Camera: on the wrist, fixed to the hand. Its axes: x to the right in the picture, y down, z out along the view.
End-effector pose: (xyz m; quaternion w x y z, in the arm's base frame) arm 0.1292 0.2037 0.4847 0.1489 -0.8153 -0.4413 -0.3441
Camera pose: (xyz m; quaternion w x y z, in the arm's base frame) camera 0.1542 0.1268 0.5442 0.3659 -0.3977 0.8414 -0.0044
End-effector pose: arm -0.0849 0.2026 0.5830 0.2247 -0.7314 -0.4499 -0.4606
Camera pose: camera -0.0607 0.1155 0.6267 0.4872 -0.3915 0.7763 0.0818
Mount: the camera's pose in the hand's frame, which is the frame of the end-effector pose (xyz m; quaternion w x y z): 0.0031 0.0677 -0.0741 0.0089 -0.0524 0.1535 0.9867
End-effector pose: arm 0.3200 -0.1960 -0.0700 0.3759 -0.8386 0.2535 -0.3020
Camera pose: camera 0.2571 -0.2733 -0.0824 0.2185 0.2693 0.9032 0.2528
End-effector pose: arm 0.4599 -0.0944 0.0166 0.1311 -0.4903 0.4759 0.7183
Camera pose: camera 0.4570 -0.1902 0.0467 0.8063 -0.3481 -0.4705 -0.0854
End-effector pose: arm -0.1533 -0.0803 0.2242 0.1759 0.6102 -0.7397 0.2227
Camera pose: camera -0.2212 -0.0320 0.2802 0.0727 0.7678 0.5933 -0.2304
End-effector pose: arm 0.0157 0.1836 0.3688 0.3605 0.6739 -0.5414 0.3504
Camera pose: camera -0.0564 0.2358 0.4153 0.2241 0.6009 0.6328 -0.4339
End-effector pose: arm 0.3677 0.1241 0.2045 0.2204 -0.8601 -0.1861 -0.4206
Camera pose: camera 0.3562 0.0284 0.2326 0.4005 -0.1383 0.9029 0.0720
